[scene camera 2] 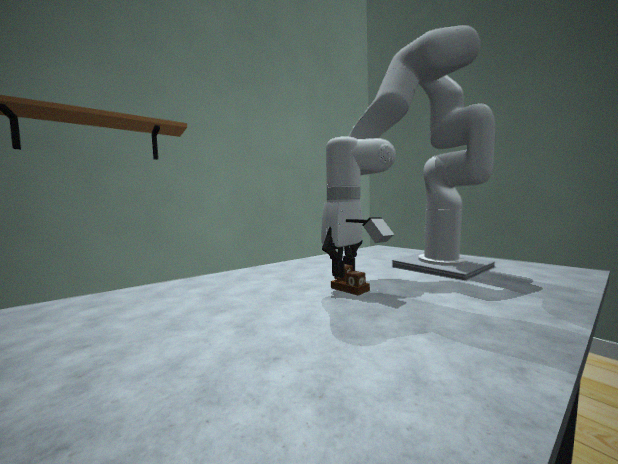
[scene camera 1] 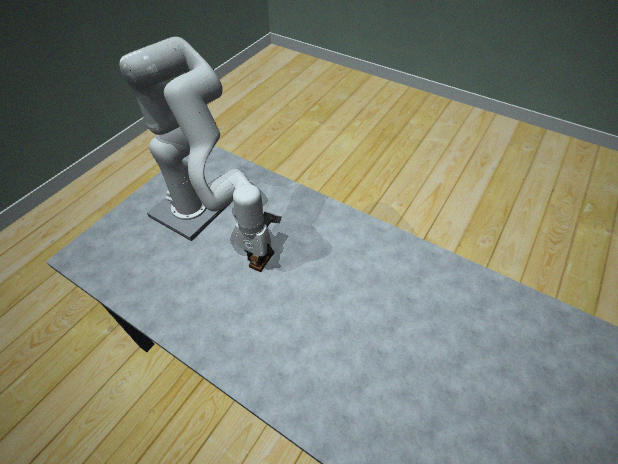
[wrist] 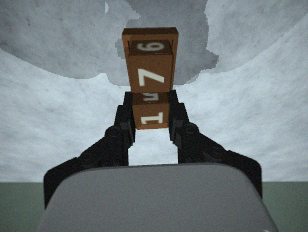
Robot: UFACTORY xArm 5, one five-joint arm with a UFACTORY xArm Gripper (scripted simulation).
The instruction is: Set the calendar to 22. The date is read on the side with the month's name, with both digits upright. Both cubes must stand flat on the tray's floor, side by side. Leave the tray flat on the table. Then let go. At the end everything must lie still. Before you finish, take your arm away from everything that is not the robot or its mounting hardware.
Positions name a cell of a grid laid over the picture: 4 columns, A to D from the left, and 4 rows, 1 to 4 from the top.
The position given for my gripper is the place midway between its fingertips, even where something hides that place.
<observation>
my gripper: scene camera 2 C3; scene camera 1 B3; wrist B2
</observation>
